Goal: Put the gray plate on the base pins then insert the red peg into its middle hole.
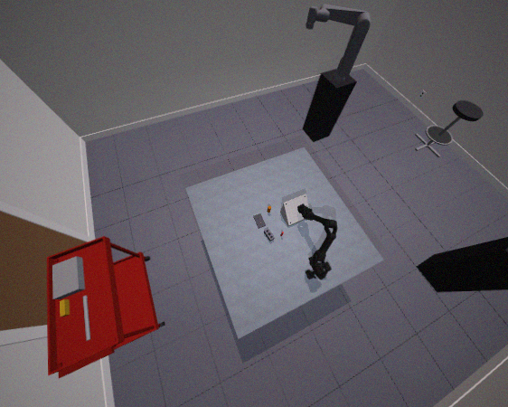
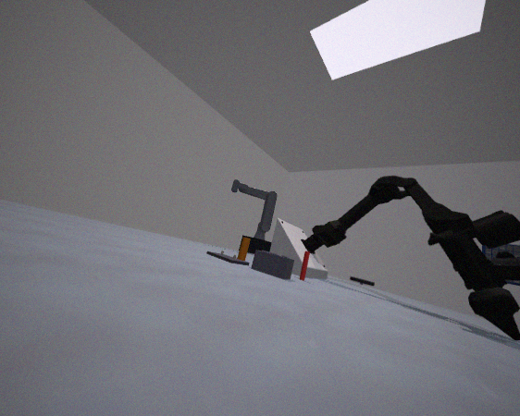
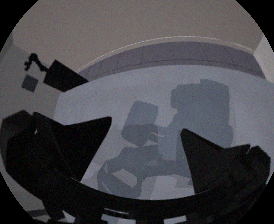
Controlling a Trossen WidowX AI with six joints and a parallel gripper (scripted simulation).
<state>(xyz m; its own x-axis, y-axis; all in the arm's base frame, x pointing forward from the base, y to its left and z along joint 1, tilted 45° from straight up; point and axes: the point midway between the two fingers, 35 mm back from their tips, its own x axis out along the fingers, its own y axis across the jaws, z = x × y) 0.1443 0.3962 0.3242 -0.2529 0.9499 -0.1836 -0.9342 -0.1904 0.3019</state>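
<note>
My gripper tip is 460 mm to the left of the gray plate, 210 mm short of it and 10 mm below it. Also, from my gripper tip: dark flat base (620 mm to the right, 220 mm ahead, 20 mm below); then orange pin (670 mm to the right, 100 mm ahead, 10 mm above); then red peg (420 mm to the right, 110 mm ahead, 10 mm above).
</note>
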